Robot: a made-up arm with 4 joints. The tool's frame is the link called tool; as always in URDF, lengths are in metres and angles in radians. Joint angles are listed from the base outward.
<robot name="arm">
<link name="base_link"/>
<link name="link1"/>
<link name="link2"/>
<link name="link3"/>
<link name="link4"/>
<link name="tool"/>
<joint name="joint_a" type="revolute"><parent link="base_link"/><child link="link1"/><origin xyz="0 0 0.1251" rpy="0 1.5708 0"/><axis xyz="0 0 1"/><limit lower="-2.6" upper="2.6"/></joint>
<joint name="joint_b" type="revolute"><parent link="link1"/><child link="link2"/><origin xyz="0.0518 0.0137 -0.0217" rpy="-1.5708 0 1.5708"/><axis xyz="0 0 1"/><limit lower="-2.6" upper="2.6"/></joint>
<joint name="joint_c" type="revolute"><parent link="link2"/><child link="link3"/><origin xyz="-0.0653 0.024 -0.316" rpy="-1.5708 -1.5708 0"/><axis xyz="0 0 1"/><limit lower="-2.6" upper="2.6"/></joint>
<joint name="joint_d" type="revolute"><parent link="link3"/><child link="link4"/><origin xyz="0.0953 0.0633 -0.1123" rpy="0 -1.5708 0"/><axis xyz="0 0 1"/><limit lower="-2.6" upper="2.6"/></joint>
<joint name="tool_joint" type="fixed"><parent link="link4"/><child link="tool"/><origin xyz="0.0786 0.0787 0.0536" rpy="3.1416 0 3.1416"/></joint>
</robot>
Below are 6 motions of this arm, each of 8 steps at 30 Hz.
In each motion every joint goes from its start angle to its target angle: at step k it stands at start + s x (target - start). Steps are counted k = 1, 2, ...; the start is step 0. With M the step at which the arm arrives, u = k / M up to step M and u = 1 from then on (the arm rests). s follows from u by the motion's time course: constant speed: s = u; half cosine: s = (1 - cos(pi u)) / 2; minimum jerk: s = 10 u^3 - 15 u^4 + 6 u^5.
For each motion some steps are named. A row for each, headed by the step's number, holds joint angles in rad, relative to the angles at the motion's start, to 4 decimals.
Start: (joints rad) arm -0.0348 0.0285 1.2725 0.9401
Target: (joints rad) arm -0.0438 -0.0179 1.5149 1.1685
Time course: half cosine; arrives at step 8
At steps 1, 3, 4, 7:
1: -0.0003 -0.0018 0.0092 0.0087
3: -0.0028 -0.0143 0.0748 0.0705
4: -0.0045 -0.0232 0.1212 0.1142
7: -0.0087 -0.0446 0.2332 0.2197

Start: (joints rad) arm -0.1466 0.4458 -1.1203 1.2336
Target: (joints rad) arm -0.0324 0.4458 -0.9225 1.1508
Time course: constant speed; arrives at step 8
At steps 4, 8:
4: 0.0571 0.0000 0.0989 -0.0414
8: 0.1142 0.0000 0.1978 -0.0828

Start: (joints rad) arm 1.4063 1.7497 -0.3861 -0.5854
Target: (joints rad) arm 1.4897 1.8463 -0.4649 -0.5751
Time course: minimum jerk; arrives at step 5
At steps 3, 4, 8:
3: 0.0569 0.0659 -0.0538 0.0070
4: 0.0786 0.0910 -0.0742 0.0097
8: 0.0834 0.0966 -0.0788 0.0103

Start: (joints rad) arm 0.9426 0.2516 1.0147 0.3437
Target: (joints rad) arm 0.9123 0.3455 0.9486 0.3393
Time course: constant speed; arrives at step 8
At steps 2, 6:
2: -0.0076 0.0235 -0.0165 -0.0011
6: -0.0227 0.0704 -0.0496 -0.0033

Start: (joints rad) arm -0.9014 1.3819 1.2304 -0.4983
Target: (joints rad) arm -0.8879 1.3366 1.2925 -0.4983
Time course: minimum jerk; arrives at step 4
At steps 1, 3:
1: 0.0014 -0.0047 0.0064 0.0000
3: 0.0121 -0.0406 0.0557 0.0000

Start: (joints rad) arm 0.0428 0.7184 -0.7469 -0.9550
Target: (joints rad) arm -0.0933 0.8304 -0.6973 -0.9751
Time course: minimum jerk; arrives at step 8
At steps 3, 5, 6, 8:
3: -0.0375 0.0308 0.0137 -0.0055
5: -0.0986 0.0812 0.0359 -0.0146
6: -0.1220 0.1004 0.0445 -0.0180
8: -0.1361 0.1120 0.0496 -0.0201

